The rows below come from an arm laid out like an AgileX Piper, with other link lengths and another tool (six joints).
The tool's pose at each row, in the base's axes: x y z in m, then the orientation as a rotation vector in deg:
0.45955 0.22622 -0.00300 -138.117 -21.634 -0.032
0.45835 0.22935 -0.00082 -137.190 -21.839 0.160
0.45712 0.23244 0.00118 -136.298 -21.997 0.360
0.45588 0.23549 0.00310 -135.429 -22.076 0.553
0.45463 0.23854 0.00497 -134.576 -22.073 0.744
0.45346 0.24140 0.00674 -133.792 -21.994 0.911
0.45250 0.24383 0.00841 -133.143 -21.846 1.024
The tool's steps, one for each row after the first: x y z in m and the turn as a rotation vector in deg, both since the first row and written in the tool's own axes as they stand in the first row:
-0.00009 -0.00397 0.00045 0.909 -0.091 -0.200
-0.00023 -0.00781 0.00102 1.789 -0.181 -0.361
-0.00040 -0.01157 0.00162 2.655 -0.247 -0.466
-0.00059 -0.01530 0.00226 3.514 -0.291 -0.511
-0.00076 -0.01881 0.00285 4.311 -0.305 -0.499
-0.00086 -0.02188 0.00322 4.979 -0.274 -0.436

